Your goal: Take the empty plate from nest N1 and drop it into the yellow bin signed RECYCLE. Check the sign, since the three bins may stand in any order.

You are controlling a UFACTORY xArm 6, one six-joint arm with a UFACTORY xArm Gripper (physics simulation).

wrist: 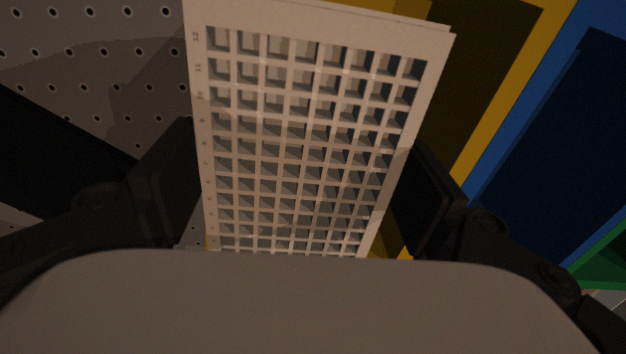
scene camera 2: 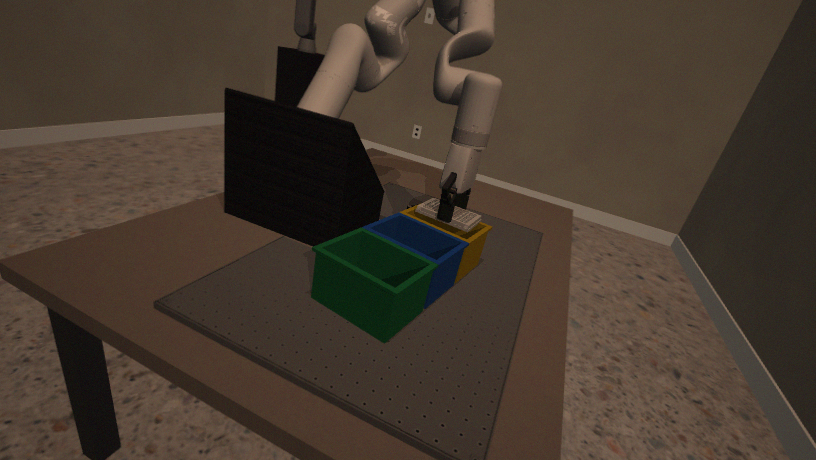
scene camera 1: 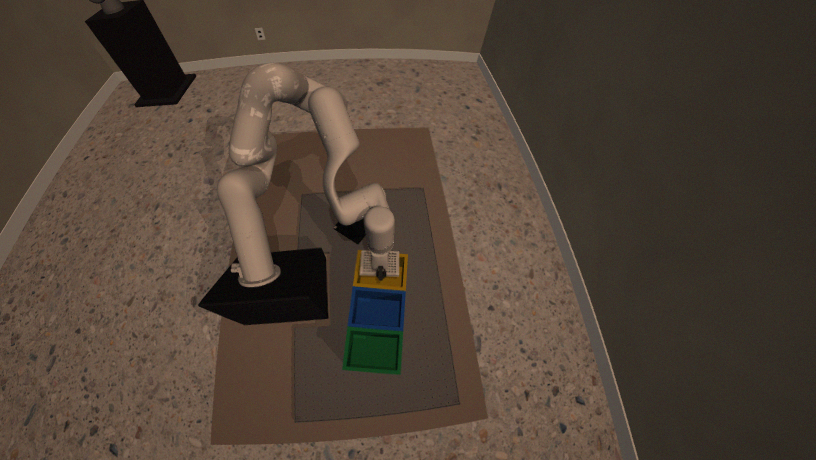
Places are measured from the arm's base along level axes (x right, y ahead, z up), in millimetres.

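Where they show: gripper, fingertip midpoint: [wrist: 302, 158] [scene camera 2: 451, 215]; arm's base, origin of the base link: [scene camera 2: 304, 138] [scene camera 1: 260, 276].
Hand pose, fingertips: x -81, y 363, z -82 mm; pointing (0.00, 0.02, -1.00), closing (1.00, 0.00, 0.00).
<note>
Things, the pixels of their centre, and the offset from my fingertips.
- white plate, body centre: [wrist: 300, 171] [scene camera 2: 449, 213] [scene camera 1: 379, 263] dx +0, dy -6, dz +2 mm
- small black object, body centre: [wrist: 45, 176] [scene camera 1: 358, 220] dx -217, dy -96, dz -94 mm
The white plate [scene camera 1: 368, 264] [scene camera 2: 465, 218] [wrist: 320, 125] has a grid of square wells that look empty. My gripper [scene camera 1: 381, 266] [scene camera 2: 454, 211] [wrist: 302, 158] is shut on its two long sides, fingers wide apart. The plate is nearly level, over the back part of the yellow bin [scene camera 1: 394, 282] [scene camera 2: 471, 260] [wrist: 512, 85], close to rim height; the exact gap is unclear. Part of the bin's opening shows in front of the plate in scene camera 1. The RECYCLE sign and nest N1 cannot be made out in these views.
The blue bin [scene camera 1: 377, 310] [scene camera 2: 442, 282] [wrist: 555, 65] adjoins the yellow one, and the green bin [scene camera 1: 374, 351] [scene camera 2: 365, 297] [wrist: 600, 267] adjoins the blue one. A small black object [scene camera 1: 349, 230] is beside the wrist. The large black arm base [scene camera 1: 285, 291] [scene camera 2: 285, 165] is left of the bins.
</note>
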